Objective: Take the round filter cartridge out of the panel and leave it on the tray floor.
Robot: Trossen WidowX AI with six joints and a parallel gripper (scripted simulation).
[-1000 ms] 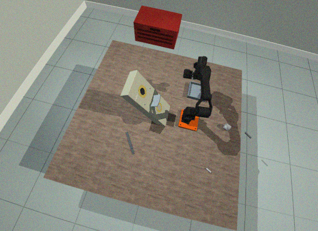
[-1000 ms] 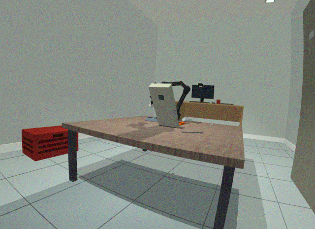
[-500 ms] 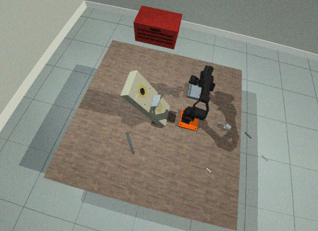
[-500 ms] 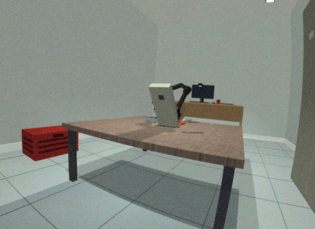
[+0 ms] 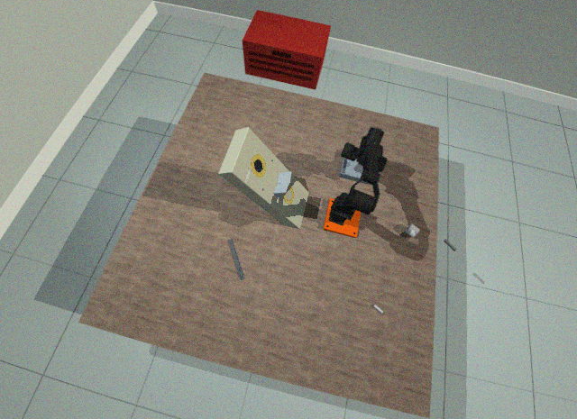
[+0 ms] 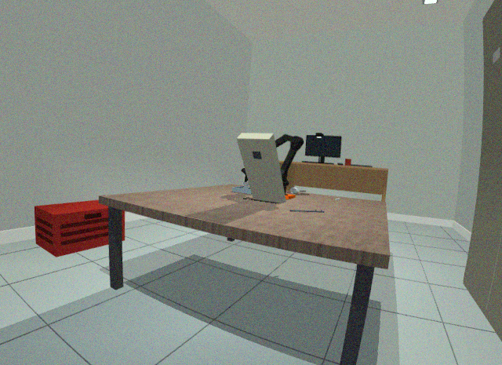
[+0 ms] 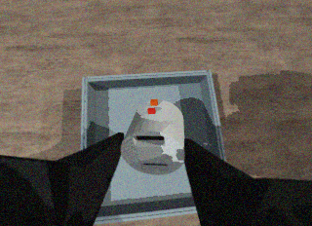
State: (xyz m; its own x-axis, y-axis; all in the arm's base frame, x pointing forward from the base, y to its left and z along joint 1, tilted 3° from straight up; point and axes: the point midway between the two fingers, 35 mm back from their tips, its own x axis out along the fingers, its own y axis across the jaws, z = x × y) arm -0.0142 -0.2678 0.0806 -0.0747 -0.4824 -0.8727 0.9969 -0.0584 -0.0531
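Right now the grey tray is 60 mm below my gripper tip. Round my gripper tip: round grey filter cartridge right at my gripper tip; small pale shelf 310 mm to the left, 270 mm ahead, 110 mm above; small pin 590 mm to the left, 240 mm behind, 70 mm below.
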